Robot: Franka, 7 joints.
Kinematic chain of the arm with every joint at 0, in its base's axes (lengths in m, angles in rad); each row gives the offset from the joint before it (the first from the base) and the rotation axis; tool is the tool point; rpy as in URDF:
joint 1: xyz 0 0 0.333 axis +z
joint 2: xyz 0 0 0 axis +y
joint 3: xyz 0 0 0.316 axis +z
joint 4: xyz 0.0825 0 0 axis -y
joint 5: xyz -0.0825 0 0.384 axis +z
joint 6: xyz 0 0 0 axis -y
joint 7: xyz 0.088 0 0 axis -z
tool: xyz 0 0 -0.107 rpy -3.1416 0 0
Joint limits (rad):
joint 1: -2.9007..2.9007
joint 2: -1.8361..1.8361
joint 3: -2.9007..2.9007
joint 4: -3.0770..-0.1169
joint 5: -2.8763..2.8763
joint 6: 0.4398..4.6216
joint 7: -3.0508..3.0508
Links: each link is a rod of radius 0.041 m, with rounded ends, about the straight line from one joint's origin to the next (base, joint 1, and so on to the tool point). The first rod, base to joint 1, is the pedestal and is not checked.
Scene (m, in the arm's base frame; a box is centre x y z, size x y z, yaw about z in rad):
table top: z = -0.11
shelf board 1: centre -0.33 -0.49 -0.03 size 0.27 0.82 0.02 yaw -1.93
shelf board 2: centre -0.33 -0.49 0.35 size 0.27 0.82 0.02 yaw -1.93
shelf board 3: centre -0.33 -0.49 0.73 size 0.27 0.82 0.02 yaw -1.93
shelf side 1: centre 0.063 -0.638 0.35 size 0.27 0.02 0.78 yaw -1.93
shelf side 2: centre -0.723 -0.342 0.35 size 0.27 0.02 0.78 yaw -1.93
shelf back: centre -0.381 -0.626 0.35 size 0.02 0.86 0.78 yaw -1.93
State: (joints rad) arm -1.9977 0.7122 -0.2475 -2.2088 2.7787 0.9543 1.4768
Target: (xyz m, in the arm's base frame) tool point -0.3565 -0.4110 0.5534
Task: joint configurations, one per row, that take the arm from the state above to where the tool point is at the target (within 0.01 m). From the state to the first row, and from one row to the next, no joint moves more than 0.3 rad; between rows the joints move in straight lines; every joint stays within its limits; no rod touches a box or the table.
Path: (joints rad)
1: -2.0206 0.6277 -0.2807 -2.4383 2.7589 0.8785 1.4768
2: -2.0435 0.5432 -0.3139 -2.6677 2.7390 0.8027 1.4768
3: -2.0664 0.4588 -0.3472 -2.8972 2.7192 0.7270 1.4768
4: -2.1098 0.1815 -0.3710 -2.8491 2.7167 0.6312 1.4768
5: -2.1533 -0.0957 -0.3948 -2.8010 2.7142 0.5355 1.4768
6: -2.1968 -0.3729 -0.4186 -2.7528 2.7117 0.4398 1.4768
7: -2.1532 -0.1993 -0.3889 -2.5490 2.7373 0.5435 1.4768
8: -2.1097 -0.0257 -0.3592 -2.3452 2.7629 0.6472 1.4768
9: -2.0661 0.1480 -0.3295 -2.1414 2.7885 0.7509 1.4768

